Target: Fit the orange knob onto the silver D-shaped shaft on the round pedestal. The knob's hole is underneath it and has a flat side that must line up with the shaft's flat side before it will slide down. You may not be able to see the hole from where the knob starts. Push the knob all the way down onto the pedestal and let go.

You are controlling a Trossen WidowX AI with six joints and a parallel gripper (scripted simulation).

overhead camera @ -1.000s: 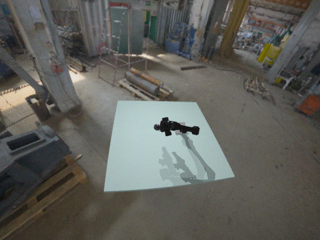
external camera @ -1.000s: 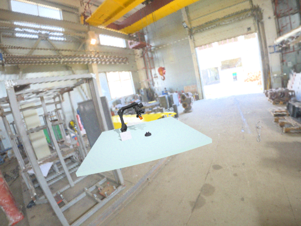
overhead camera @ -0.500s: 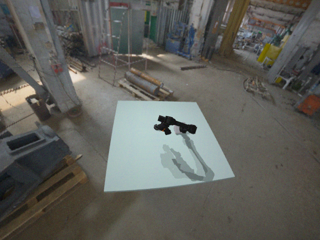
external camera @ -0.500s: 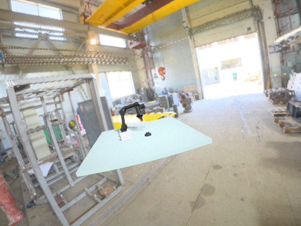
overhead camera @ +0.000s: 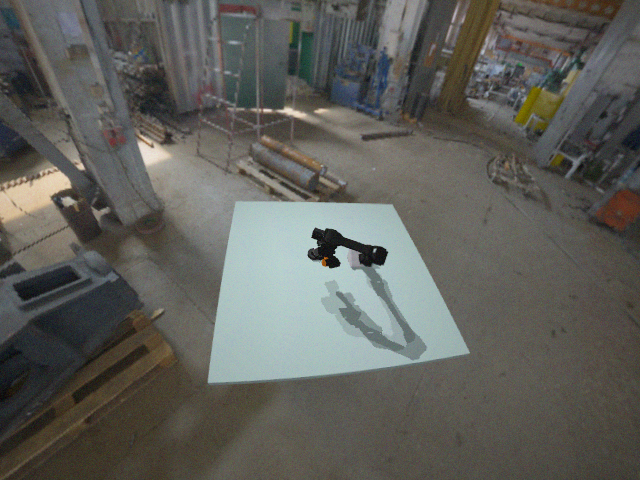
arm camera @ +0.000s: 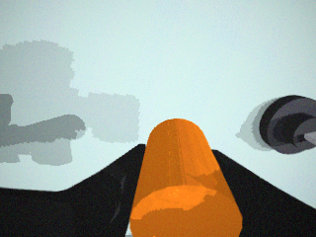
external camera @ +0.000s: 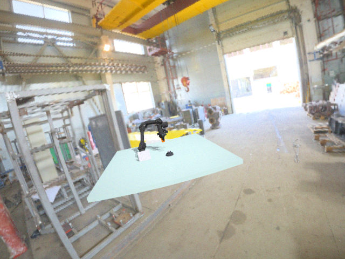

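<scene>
Right now the dark round pedestal is 18 cm to the right of my gripper tip and 10 cm below it. Round my gripper tip: orange knob 3 cm above.
</scene>
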